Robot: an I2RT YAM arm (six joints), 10 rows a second.
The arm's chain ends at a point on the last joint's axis. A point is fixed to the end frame.
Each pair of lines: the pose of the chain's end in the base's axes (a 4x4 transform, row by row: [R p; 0 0 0 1], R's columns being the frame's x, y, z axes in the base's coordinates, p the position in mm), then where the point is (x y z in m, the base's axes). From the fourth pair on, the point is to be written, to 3 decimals.
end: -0.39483 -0.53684 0.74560 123.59; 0.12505 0.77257 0.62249 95.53; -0.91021 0.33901 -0.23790 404.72; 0 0 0 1
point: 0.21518 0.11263 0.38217
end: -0.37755 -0.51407 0.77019 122.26; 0.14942 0.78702 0.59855 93.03; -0.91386 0.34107 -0.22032 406.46; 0 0 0 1
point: 0.21470 0.10716 0.38535
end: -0.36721 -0.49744 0.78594 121.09; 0.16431 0.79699 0.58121 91.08; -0.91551 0.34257 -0.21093 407.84; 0 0 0 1
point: 0.21399 0.10311 0.38748
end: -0.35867 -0.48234 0.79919 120.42; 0.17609 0.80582 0.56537 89.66; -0.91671 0.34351 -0.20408 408.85; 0 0 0 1
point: 0.214 0.100 0.389
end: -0.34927 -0.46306 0.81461 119.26; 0.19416 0.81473 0.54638 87.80; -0.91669 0.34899 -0.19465 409.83; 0 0 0 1
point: 0.213 0.096 0.391
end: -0.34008 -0.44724 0.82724 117.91; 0.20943 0.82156 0.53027 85.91; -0.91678 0.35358 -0.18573 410.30; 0 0 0 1
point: 0.212 0.092 0.392
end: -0.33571 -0.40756 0.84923 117.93; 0.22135 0.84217 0.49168 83.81; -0.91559 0.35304 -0.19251 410.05; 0 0 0 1
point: 0.212 0.086 0.391
